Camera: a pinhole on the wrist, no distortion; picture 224 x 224 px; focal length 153.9 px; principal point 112.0 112.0 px. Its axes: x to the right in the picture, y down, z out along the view. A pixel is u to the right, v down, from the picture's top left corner.
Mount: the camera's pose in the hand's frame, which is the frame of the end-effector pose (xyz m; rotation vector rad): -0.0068 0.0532 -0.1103 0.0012 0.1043 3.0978
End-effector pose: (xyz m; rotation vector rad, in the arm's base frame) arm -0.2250 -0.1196 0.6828 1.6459 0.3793 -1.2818
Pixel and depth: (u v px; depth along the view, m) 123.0 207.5 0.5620
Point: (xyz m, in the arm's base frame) -0.7004 -0.3722 0.6244
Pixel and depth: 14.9 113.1 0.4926
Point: -0.2684 -0.5607 0.4664
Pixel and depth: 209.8 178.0 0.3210
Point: -0.4724 -0.2096 0.8504
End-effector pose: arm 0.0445 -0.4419 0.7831 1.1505 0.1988 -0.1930
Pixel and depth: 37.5 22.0 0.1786
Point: 0.1713 -0.4364 0.9320
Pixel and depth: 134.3 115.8 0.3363
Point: 0.0217 -0.6187 0.9476
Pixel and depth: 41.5 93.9 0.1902
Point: 0.1491 -0.4840 0.8679
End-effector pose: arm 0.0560 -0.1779 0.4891 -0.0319 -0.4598 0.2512
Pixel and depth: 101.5 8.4 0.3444
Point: -0.0882 0.1200 0.6694
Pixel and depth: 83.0 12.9 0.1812
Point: 0.0145 0.0031 0.5438
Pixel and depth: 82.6 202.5 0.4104
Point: 0.0082 -0.3287 0.8131
